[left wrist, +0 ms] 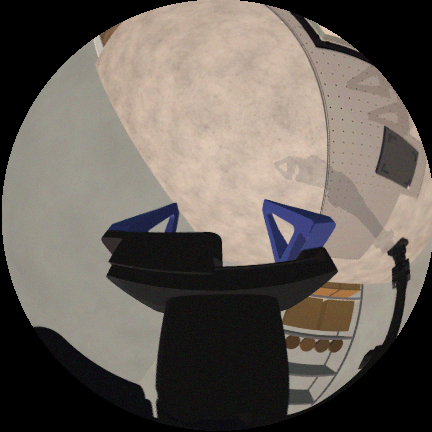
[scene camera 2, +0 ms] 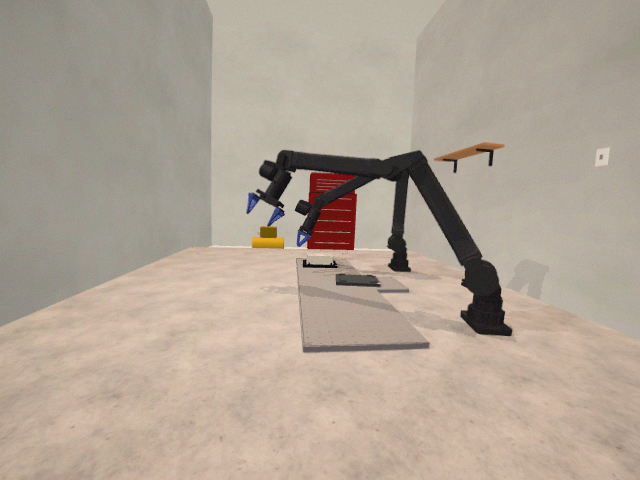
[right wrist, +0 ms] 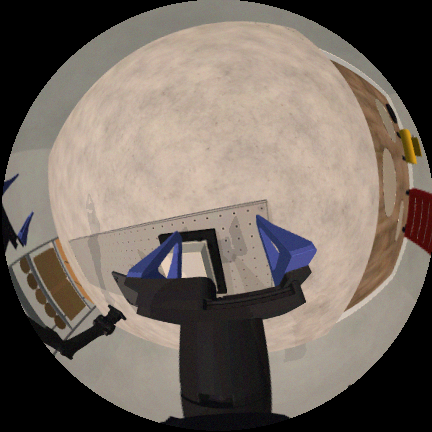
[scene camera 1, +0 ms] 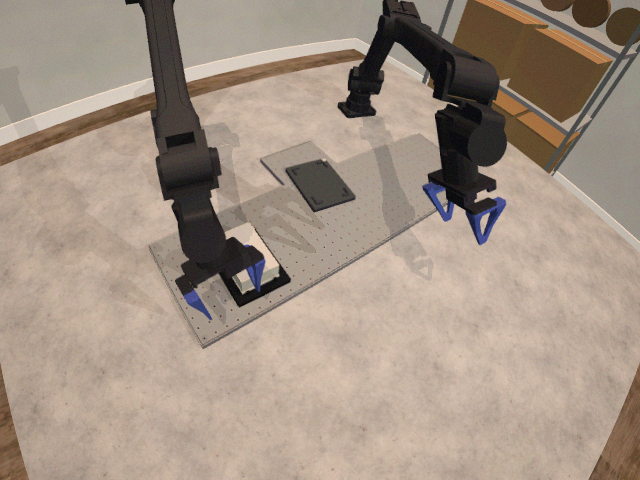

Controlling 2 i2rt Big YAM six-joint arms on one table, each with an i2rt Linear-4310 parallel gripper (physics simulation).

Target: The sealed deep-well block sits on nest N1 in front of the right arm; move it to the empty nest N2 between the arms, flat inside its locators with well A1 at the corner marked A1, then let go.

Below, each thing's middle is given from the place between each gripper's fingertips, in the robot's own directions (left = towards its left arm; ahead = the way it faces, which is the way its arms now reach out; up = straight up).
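Labels:
Cream deep-well block [scene camera 1: 245,233]: 50 mm below my right hand, 110 mm behind it and 80 mm to the left of it.
My left hand is 190 mm above the cream deep-well block, 260 mm past it and 270 mm to the left of it.

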